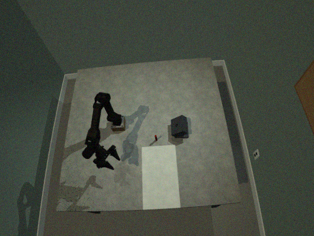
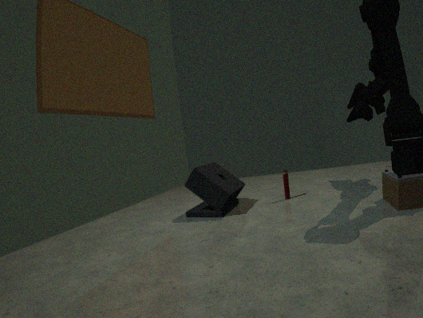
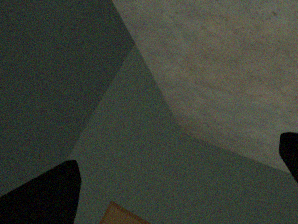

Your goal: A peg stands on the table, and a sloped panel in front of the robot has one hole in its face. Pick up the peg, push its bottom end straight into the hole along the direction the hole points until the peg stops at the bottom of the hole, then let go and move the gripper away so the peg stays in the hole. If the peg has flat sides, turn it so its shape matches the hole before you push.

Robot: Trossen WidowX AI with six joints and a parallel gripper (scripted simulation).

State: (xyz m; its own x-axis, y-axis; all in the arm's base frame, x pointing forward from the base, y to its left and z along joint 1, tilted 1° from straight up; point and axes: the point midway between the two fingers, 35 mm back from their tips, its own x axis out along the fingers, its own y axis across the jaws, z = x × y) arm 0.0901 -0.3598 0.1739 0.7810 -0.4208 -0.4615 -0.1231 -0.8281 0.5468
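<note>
Now: the red peg 280 mm to the left of my gripper tip, 200 mm ahead of it and 170 mm below it. Also, from my gripper tip: dark sloped panel 380 mm to the left, 360 mm ahead, 150 mm below.
</note>
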